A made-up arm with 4 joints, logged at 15 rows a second.
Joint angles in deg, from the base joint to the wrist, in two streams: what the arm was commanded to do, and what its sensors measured. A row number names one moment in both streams.
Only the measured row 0 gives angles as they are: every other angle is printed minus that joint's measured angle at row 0.
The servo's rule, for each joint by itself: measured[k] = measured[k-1] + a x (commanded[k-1-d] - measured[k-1]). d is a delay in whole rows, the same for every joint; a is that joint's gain. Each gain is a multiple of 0.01, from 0.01 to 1. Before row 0 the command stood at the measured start. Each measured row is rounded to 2 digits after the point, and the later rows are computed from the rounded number. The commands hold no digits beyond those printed.
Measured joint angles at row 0:
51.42 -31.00 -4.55 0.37
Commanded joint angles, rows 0 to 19:
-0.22 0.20 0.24 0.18
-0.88 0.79 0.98 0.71
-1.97 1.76 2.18 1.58
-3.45 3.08 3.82 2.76
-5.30 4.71 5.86 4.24
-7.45 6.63 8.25 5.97
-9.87 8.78 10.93 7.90
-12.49 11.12 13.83 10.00
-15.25 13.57 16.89 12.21
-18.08 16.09 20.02 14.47
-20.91 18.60 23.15 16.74
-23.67 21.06 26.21 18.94
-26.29 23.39 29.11 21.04
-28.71 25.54 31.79 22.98
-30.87 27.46 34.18 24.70
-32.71 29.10 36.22 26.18
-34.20 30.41 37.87 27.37
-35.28 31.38 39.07 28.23
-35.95 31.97 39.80 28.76
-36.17 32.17 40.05 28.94
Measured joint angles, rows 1 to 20:
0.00 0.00 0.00 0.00
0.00 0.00 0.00 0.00
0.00 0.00 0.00 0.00
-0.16 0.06 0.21 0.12
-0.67 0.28 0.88 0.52
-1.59 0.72 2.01 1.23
-2.91 1.43 3.58 2.26
-4.61 2.41 5.56 3.59
-6.63 3.68 7.90 5.18
-8.93 5.21 10.54 7.00
-11.46 6.98 13.40 9.01
-14.15 8.96 16.44 11.15
-16.94 11.10 19.55 13.37
-19.76 13.35 22.68 15.63
-22.54 15.66 25.75 17.85
-25.20 17.98 28.67 19.99
-27.69 20.25 31.38 21.99
-29.95 22.41 33.82 23.81
-31.91 24.42 35.91 25.40
-33.54 26.22 37.62 26.72
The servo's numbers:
d 3
a 0.71 0.30 0.87 0.67

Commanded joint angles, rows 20 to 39:
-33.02 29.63 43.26 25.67
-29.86 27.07 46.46 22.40
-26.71 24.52 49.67 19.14
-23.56 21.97 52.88 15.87
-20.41 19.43 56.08 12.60
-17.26 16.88 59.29 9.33
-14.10 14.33 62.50 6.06
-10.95 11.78 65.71 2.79
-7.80 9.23 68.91 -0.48
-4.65 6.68 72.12 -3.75
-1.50 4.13 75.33 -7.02
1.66 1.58 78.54 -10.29
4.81 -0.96 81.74 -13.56
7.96 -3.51 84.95 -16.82
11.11 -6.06 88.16 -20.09
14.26 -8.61 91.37 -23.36
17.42 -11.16 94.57 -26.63
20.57 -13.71 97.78 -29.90
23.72 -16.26 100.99 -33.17
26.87 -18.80 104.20 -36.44
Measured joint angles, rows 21 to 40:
-34.78 27.77 38.88 27.73
-35.61 29.03 39.68 28.42
-36.01 29.97 40.00 28.77
-33.89 29.87 42.84 26.69
-31.03 29.03 45.99 23.82
-27.96 27.68 49.19 20.68
-24.84 25.97 52.40 17.46
-21.69 24.01 55.60 14.20
-18.54 21.87 58.81 10.94
-15.39 19.61 62.02 7.67
-12.24 17.26 65.23 4.40
-9.09 14.85 68.43 1.13
-5.94 12.40 71.64 -2.14
-2.79 9.92 74.85 -5.41
0.37 7.42 78.06 -8.68
3.52 4.91 81.26 -11.95
6.67 2.38 84.47 -15.21
9.82 -0.15 87.68 -18.48
12.97 -2.69 90.89 -21.75
16.13 -5.23 94.09 -25.02

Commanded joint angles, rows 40 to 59:
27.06 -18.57 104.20 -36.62
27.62 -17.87 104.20 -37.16
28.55 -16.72 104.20 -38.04
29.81 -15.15 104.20 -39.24
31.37 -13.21 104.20 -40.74
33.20 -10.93 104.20 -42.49
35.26 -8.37 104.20 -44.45
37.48 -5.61 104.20 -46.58
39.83 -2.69 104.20 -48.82
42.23 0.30 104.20 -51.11
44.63 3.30 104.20 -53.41
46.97 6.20 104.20 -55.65
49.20 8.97 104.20 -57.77
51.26 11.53 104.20 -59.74
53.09 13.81 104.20 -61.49
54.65 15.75 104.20 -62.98
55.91 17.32 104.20 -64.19
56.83 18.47 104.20 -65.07
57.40 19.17 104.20 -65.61
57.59 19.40 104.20 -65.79
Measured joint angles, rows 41 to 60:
19.28 -7.77 97.30 -28.29
22.43 -10.32 100.51 -31.56
25.58 -12.86 103.72 -34.83
26.63 -14.57 104.14 -36.03
27.33 -15.56 104.19 -36.79
28.20 -15.91 104.20 -37.63
29.34 -15.68 104.20 -38.71
30.78 -14.94 104.20 -40.07
32.50 -13.74 104.20 -41.69
34.46 -12.13 104.20 -43.54
36.60 -10.17 104.20 -45.58
38.89 -7.93 104.20 -47.75
41.26 -5.46 104.20 -50.00
43.65 -2.83 104.20 -52.28
46.01 -0.12 104.20 -54.54
48.27 2.61 104.20 -56.70
50.39 5.29 104.20 -58.74
52.31 7.85 104.20 -60.58
53.97 10.22 104.20 -62.19
55.35 12.35 104.20 -63.53

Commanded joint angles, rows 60 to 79:
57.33 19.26 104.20 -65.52
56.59 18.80 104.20 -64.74
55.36 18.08 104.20 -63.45
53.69 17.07 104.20 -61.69
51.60 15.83 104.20 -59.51
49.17 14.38 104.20 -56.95
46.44 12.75 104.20 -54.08
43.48 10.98 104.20 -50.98
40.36 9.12 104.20 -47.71
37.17 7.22 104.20 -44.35
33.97 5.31 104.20 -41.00
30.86 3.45 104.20 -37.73
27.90 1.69 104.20 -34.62
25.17 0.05 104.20 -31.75
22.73 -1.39 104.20 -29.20
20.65 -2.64 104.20 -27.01
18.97 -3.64 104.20 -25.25
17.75 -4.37 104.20 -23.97
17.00 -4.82 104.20 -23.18
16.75 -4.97 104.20 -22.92
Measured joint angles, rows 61 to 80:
56.40 14.19 104.20 -64.56
57.11 15.68 104.20 -65.26
57.45 16.80 104.20 -65.62
57.36 17.54 104.20 -65.55
56.81 17.92 104.20 -65.01
55.78 17.97 104.20 -63.96
54.30 17.70 104.20 -62.44
52.38 17.14 104.20 -60.48
50.10 16.31 104.20 -58.11
47.50 15.24 104.20 -55.41
44.65 13.96 104.20 -52.44
41.60 12.51 104.20 -49.27
38.45 10.92 104.20 -45.97
35.27 9.24 104.20 -42.64
32.14 7.50 104.20 -39.35
29.13 5.76 104.20 -36.18
26.32 4.05 104.20 -33.21
23.77 2.42 104.20 -30.52
21.55 0.90 104.20 -28.17
19.72 -0.46 104.20 -26.21

